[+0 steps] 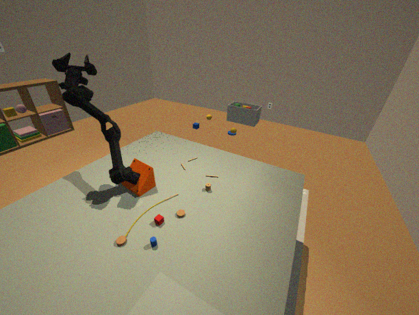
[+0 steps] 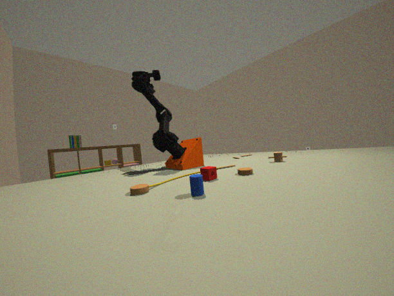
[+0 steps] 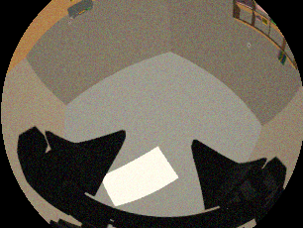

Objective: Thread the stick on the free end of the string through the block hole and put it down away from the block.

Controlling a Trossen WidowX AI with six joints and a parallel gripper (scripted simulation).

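My gripper tip is now 65 cm short of the red block, 20 cm to the left of it and 64 cm above it. The rest, counted from my gripper tip: blue cylinder (70 cm ahead, 30 cm to the right, 64 cm below); thin wooden stick (59 cm ahead, 6 cm to the right, 65 cm below); small wooden cylinder (73 cm ahead, 11 cm to the left, 64 cm below).
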